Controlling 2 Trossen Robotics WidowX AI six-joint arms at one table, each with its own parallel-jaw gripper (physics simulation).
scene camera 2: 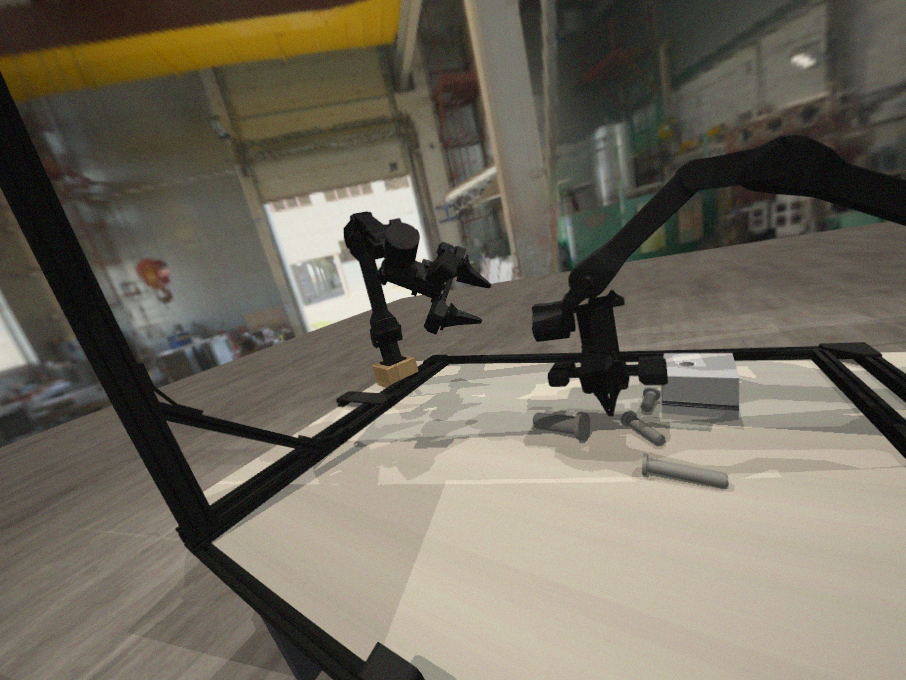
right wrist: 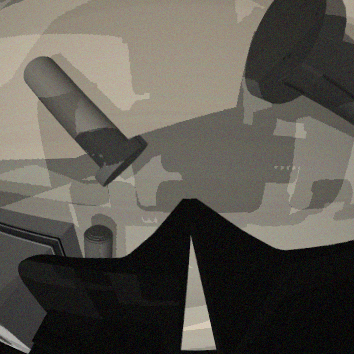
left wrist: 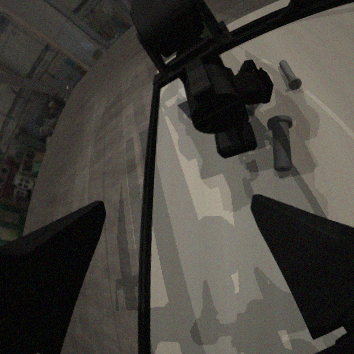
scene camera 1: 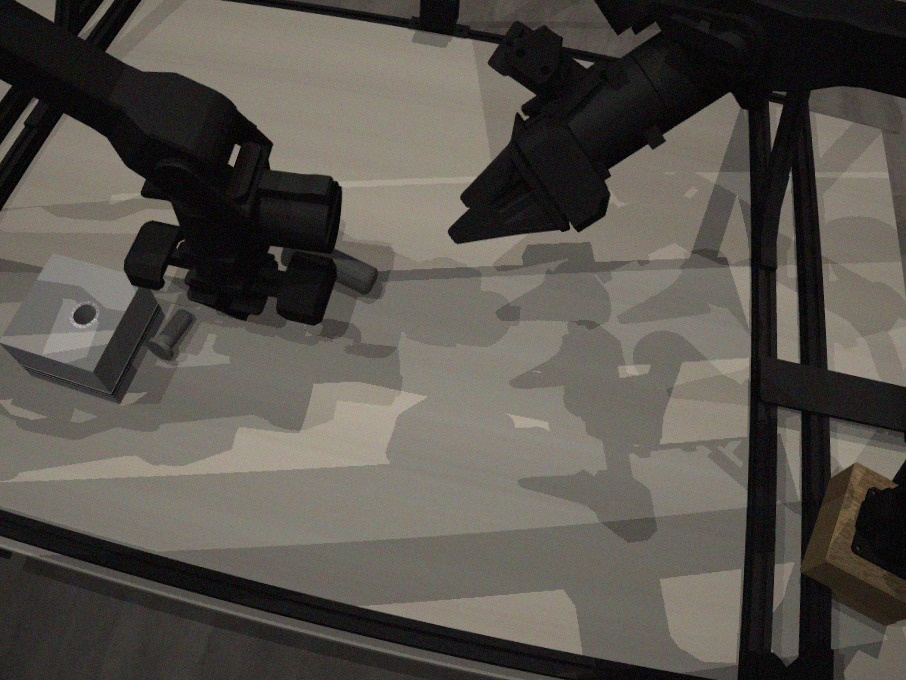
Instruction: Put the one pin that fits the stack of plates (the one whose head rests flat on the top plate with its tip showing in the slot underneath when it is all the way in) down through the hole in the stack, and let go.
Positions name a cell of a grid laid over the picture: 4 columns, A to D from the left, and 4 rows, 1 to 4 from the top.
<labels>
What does my right gripper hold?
Nothing.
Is my right gripper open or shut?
Shut.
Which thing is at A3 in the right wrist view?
A stack of plates.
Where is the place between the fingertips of my right gripper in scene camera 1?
B2
</labels>
